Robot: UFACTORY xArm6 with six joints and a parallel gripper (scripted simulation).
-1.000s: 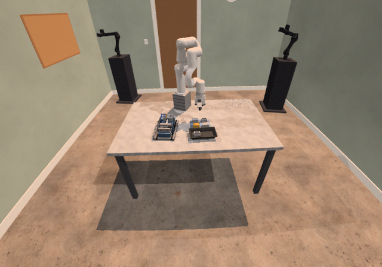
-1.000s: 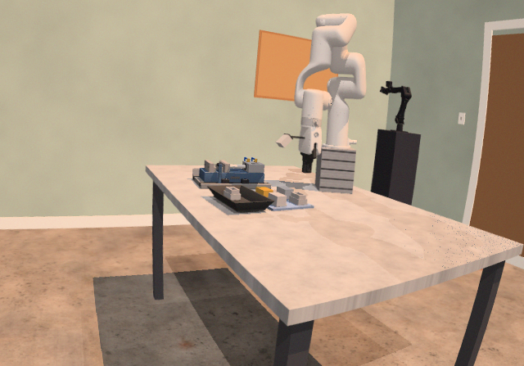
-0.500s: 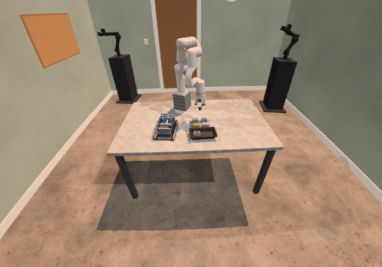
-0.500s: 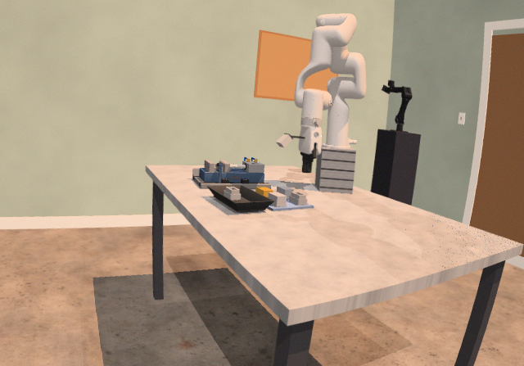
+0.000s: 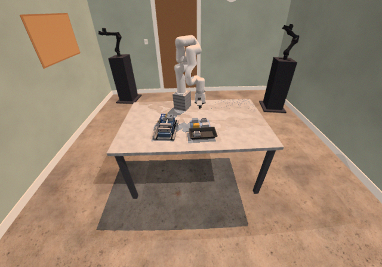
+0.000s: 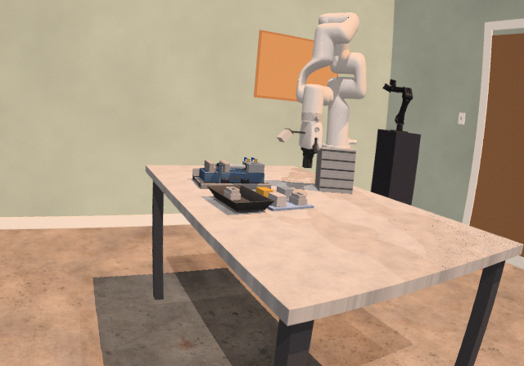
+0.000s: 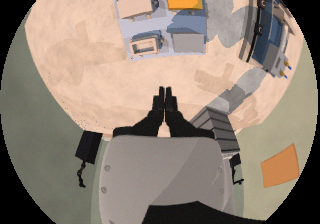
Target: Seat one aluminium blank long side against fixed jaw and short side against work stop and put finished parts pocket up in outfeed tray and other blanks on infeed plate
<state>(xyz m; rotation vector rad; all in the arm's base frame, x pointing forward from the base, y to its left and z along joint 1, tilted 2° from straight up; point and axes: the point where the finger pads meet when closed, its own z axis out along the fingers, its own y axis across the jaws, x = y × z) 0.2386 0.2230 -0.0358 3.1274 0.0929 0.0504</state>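
My hand is 150 mm short of the brass blank, 120 mm above it and 20 mm to the left of it. From my hand the other things lie so: blue vise: 290 mm to the right, 210 mm ahead, 110 mm below.
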